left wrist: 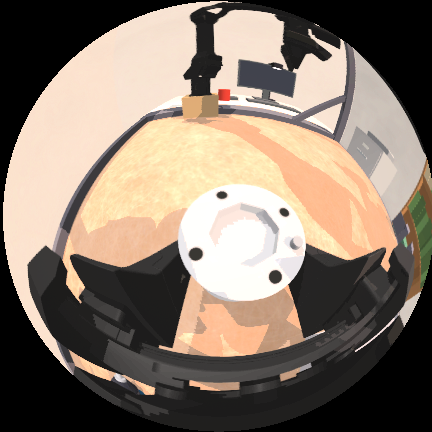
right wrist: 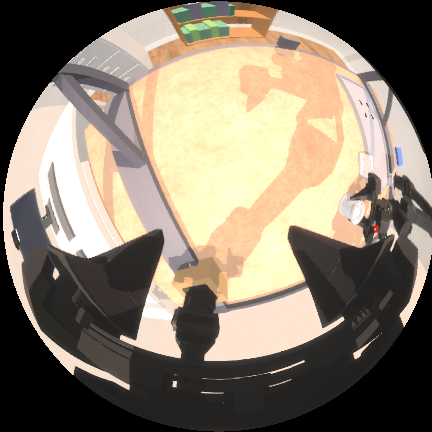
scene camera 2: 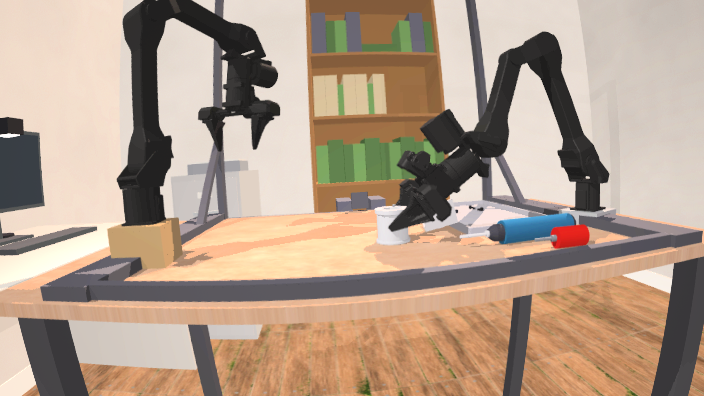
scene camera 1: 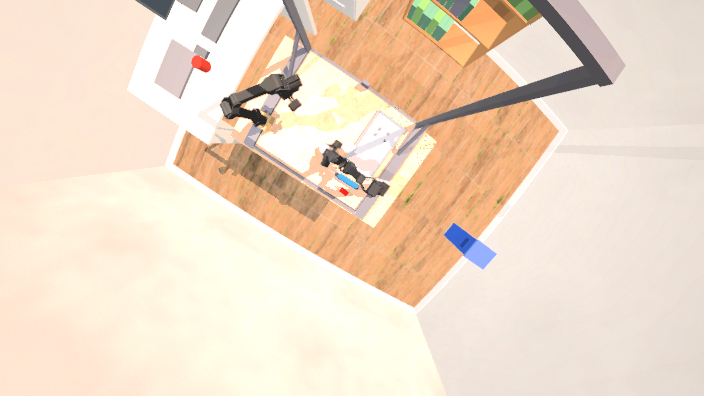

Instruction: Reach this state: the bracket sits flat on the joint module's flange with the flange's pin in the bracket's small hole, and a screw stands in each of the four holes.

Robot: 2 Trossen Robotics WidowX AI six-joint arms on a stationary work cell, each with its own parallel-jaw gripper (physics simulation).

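Frame: origin at the left arm's base, x ahead, y left, z up, level; centimetres.
Seen in the pictures: left gripper, fingertip midpoint: [left wrist: 237, 238] [right wrist: 348, 208] [scene camera 2: 386, 226] [scene camera 1: 323, 147]; right gripper, fingertip midpoint: [left wrist: 292, 69] [right wrist: 227, 234] [scene camera 2: 236, 150] [scene camera 1: 289, 97]; left arm's base, origin of the base link: [right wrist: 394, 179] [scene camera 2: 587, 209]; right arm's base, origin of the base link: [left wrist: 200, 94] [right wrist: 199, 293] [scene camera 2: 144, 222] [scene camera 1: 261, 120].
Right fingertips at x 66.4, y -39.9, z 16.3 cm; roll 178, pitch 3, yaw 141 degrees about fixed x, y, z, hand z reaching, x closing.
Observation:
Offsets run from my right fingertips to a thing's top centre. "*": to the spot under its first point.
The white joint module @(dx -23.6, dy +24.0, dz -12.4 cm) [scene camera 2: 387, 231] [right wrist: 352, 210] stands upright on the table. In the left wrist view its flange [left wrist: 197, 227] faces up, with four dark holes and a small pin @(dx -25.2, dy +22.1, dz -12.4 cm) [left wrist: 296, 243] at the right; no bracket or screws are on it. My left gripper [left wrist: 237, 238] [scene camera 2: 395, 212] is shut on the joint module, one finger on each side. A white part [scene camera 2: 442, 220] [right wrist: 366, 164], apparently the bracket, is behind the left gripper by the tray. Several dark screws @(dx -61.6, dy +4.9, dz -17.5 cm) [scene camera 2: 475, 207] [right wrist: 367, 110] are at the tray. My right gripper [scene camera 2: 237, 149] [right wrist: 227, 234] is open and empty, high above the table.
The pale tray @(dx -54.7, dy +14.6, dz -17.4 cm) [scene camera 1: 384, 120] [right wrist: 374, 142] lies beyond the module. A blue screwdriver-like tool @(* dx -43.0, dy +41.6, dz -14.9 cm) [scene camera 1: 347, 181] [scene camera 2: 537, 227] and a red-handled tool @(dx -40.5, dy +48.7, dz -15.6 cm) [scene camera 1: 344, 191] [scene camera 2: 570, 236] lie near the left arm. A dark frame [scene camera 2: 350, 289] borders the table. The right arm stands on a wooden block @(dx +19.8, dy +15.1, dz -12.0 cm) [scene camera 2: 140, 242].

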